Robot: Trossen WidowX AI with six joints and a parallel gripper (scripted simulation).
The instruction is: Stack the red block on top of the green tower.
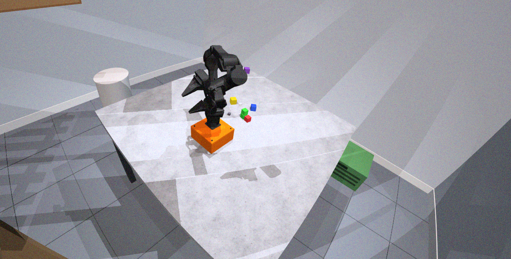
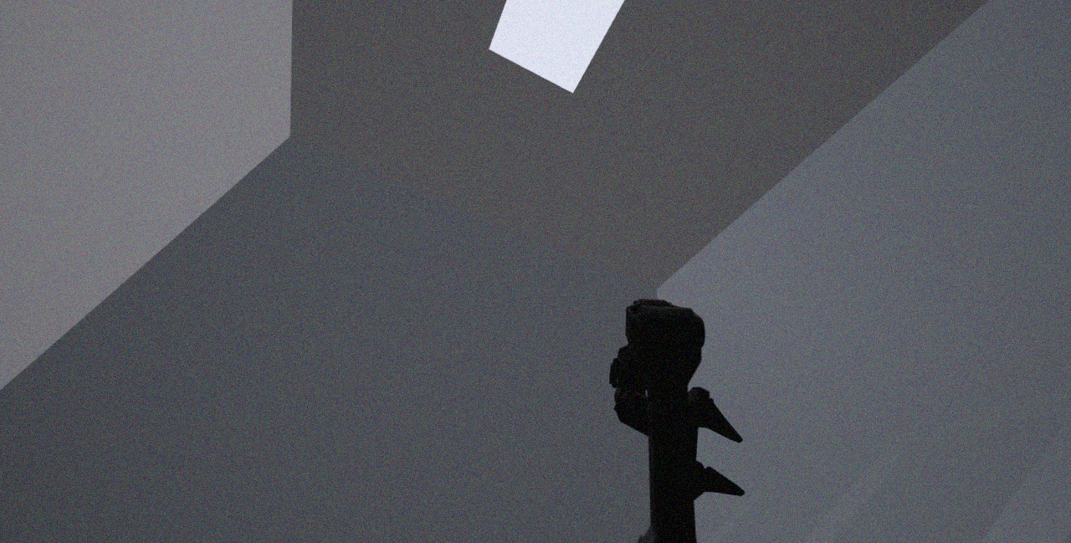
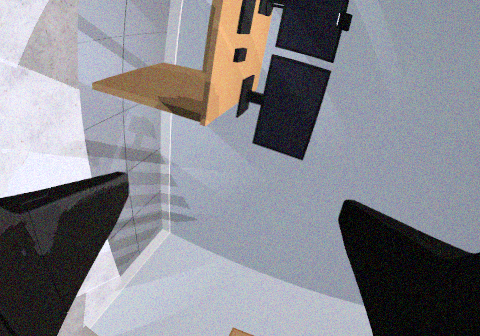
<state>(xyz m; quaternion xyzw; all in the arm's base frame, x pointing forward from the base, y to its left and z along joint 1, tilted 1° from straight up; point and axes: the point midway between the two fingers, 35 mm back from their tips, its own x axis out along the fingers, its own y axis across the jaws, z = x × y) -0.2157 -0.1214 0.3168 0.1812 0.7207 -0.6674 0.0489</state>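
Right now the red block is 50 cm ahead of my gripper tip, 37 cm below it and 8 cm to the left of it. From my gripper tip the other things lie so: small grey cube 45 cm ahead, 37 cm below, 19 cm to the left; then yellow block 57 cm ahead, 36 cm below, 27 cm to the left; then small white cube 59 cm ahead, 37 cm below, 22 cm to the left.
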